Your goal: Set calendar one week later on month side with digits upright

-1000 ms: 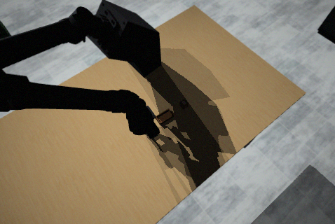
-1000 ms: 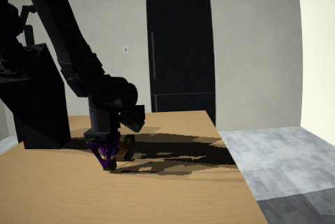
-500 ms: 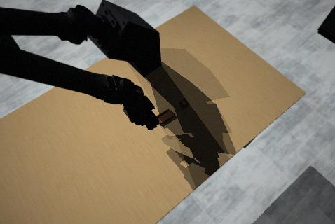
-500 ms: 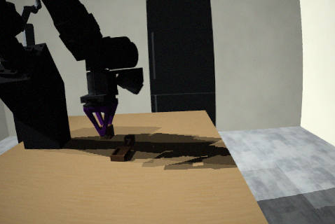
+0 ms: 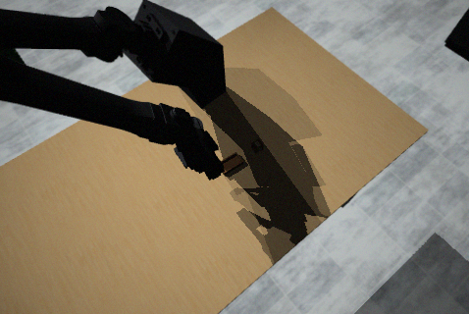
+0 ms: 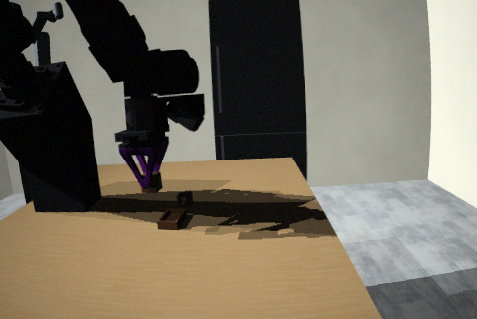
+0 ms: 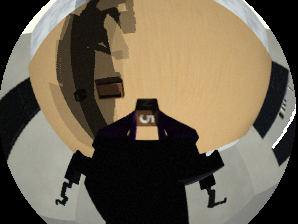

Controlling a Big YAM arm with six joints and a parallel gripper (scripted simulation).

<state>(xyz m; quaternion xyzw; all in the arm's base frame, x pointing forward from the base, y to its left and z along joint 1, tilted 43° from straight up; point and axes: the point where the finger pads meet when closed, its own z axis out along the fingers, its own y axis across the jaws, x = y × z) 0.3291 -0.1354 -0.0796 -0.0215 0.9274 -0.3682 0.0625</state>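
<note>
The brown tray lies 10 cm to the left of my hand and 11 cm below it.
</note>
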